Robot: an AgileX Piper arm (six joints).
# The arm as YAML. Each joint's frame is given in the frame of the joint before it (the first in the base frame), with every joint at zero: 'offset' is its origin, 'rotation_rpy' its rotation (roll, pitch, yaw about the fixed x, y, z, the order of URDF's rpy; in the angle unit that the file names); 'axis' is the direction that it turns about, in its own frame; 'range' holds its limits. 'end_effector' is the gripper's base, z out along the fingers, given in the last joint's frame.
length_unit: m
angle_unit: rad
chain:
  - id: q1
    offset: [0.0, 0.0, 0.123]
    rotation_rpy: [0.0, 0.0, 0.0]
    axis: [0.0, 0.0, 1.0]
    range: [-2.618, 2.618]
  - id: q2
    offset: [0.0, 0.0, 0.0]
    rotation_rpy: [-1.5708, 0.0, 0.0]
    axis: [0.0, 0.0, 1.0]
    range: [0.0, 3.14]
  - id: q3
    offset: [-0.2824, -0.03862, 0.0]
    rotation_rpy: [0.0, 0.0, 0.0]
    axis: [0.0, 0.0, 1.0]
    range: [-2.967, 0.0]
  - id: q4
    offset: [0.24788, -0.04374, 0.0]
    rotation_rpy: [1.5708, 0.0, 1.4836]
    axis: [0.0, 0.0, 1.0]
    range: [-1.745, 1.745]
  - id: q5
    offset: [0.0, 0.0, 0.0]
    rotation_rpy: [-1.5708, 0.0, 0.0]
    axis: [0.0, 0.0, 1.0]
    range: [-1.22, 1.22]
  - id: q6
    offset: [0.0, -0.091, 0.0]
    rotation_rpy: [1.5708, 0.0, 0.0]
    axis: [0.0, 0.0, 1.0]
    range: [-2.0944, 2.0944]
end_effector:
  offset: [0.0, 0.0, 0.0]
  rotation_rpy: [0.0, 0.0, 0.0]
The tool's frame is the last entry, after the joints.
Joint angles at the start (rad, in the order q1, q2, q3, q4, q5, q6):
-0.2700 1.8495 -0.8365 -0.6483 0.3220 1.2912
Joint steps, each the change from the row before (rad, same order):
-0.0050 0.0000 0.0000 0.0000 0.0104 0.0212
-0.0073 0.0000 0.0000 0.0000 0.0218 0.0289
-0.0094 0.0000 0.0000 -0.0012 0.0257 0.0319
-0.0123 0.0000 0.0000 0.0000 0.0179 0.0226
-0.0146 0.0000 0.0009 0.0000 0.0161 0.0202
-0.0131 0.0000 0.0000 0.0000 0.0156 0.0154
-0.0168 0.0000 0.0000 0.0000 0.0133 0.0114
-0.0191 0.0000 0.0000 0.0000 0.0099 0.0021
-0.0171 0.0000 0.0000 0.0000 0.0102 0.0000
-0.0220 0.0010 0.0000 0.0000 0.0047 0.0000
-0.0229 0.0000 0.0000 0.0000 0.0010 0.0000
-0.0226 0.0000 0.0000 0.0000 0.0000 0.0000
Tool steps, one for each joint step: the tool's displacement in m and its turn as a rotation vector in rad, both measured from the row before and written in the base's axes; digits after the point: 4 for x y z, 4 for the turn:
-0.0014 -0.0018 -0.0002 0.0037 0.0033 -0.0281
-0.0026 -0.0028 -0.0004 0.0028 0.0112 -0.0416
-0.0032 -0.0035 -0.0004 0.0014 0.0137 -0.0471
-0.0029 -0.0041 -0.0002 0.0012 0.0091 -0.0396
-0.0033 -0.0045 -0.0004 0.0011 0.0090 -0.0391
-0.0029 -0.0041 -0.0002 -0.0002 0.0092 -0.0330
-0.0033 -0.0050 -0.0001 -0.0005 0.0083 -0.0322
-0.0034 -0.0055 -0.0001 -0.0014 0.0084 -0.0246
-0.0032 -0.0049 -0.0001 -0.0016 0.0094 -0.0208
-0.0035 -0.0061 -0.0003 -0.0003 0.0053 -0.0237
-0.0035 -0.0062 0.0000 -0.0001 0.0009 -0.0233
-0.0035 -0.0060 0.0000 0.0000 0.0000 -0.0226

